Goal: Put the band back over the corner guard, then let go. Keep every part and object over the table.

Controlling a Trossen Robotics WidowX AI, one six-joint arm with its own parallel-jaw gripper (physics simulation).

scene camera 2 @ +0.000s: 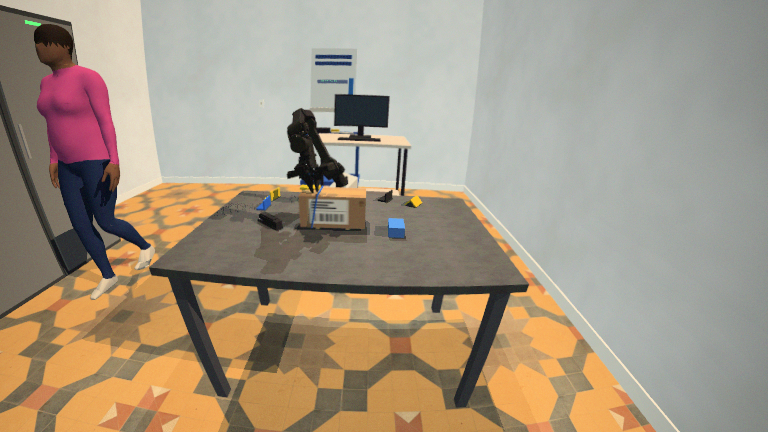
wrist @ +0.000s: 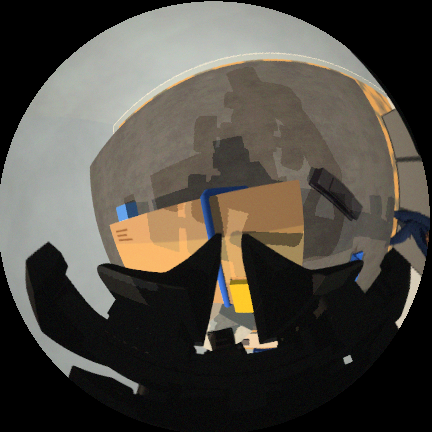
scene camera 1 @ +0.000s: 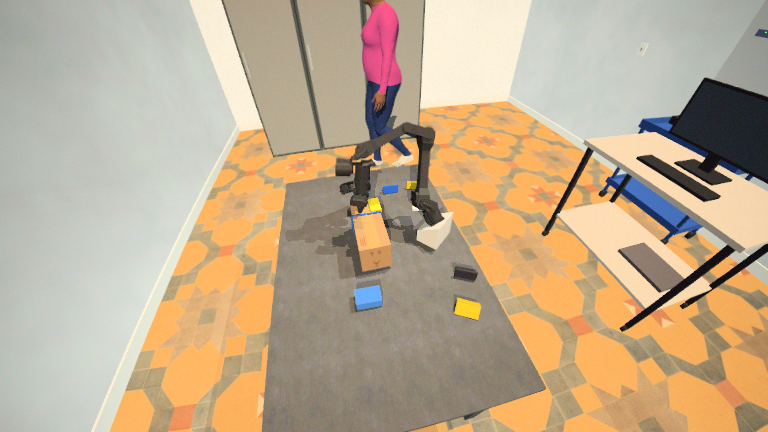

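Pixels of known places: gripper, fingertip midpoint: (scene camera 2: pixel 315 192) (wrist: pixel 231 238) (scene camera 1: pixel 360 212); arm's base, origin of the base link: (scene camera 2: pixel 342 182) (wrist: pixel 221 337) (scene camera 1: pixel 435 220).
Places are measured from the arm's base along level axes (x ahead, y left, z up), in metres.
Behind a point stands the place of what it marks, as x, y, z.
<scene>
The brown box (scene camera 1: pixel 371 239) @(0.291, 0.039, 0.044) (scene camera 2: pixel 356 214) @(0.345, 0.042, -0.024) (wrist: pixel 265 207) @(0.306, -0.147, 0.044) stands on the dark table (scene camera 1: pixel 316 365) @(0.581, 0.353, -0.096) (scene camera 2: pixel 332 263) @(0.573, -0.054, -0.096) (wrist: pixel 165 130) @(0.527, -0.010, -0.096). The thin blue band (scene camera 1: pixel 367 213) @(0.265, -0.096, 0.049) (scene camera 2: pixel 314 210) @(0.330, -0.118, -0.011) (wrist: pixel 207 215) @(0.313, -0.105, 0.050) runs over its top and down the label side. A yellow corner guard (scene camera 1: pixel 374 204) @(0.221, -0.137, 0.050) (scene camera 2: pixel 307 188) @(0.242, -0.149, 0.049) (wrist: pixel 242 298) @(0.227, -0.110, 0.050) is at the box's top edge on the robot's side, close beside the band. My gripper (scene camera 1: pixel 358 208) @(0.291, -0.116, 0.047) (scene camera 2: pixel 315 190) @(0.291, -0.116, 0.047) (wrist: pixel 231 238) @(0.291, -0.116, 0.047) is low over the box top, its fingers slightly apart with nothing between them. In the wrist view the left finger hides part of the band. Whether the band touches the guard is unclear.
A light blue block (scene camera 1: pixel 368 297) @(0.363, 0.206, -0.056) (scene camera 2: pixel 396 227) @(0.401, 0.187, -0.056) (wrist: pixel 126 211) @(0.379, 0.164, -0.058) lies beyond the box's end. A black piece (scene camera 2: pixel 270 220) @(0.293, -0.301, -0.066) (wrist: pixel 335 193) @(0.276, -0.284, -0.056) lies near its other end. Another black piece (scene camera 1: pixel 465 273) @(-0.008, 0.238, -0.064) and a yellow piece (scene camera 1: pixel 467 308) @(0.059, 0.360, -0.071) lie near a table edge. A person (scene camera 1: pixel 381 53) (scene camera 2: pixel 77 118) walks behind.
</scene>
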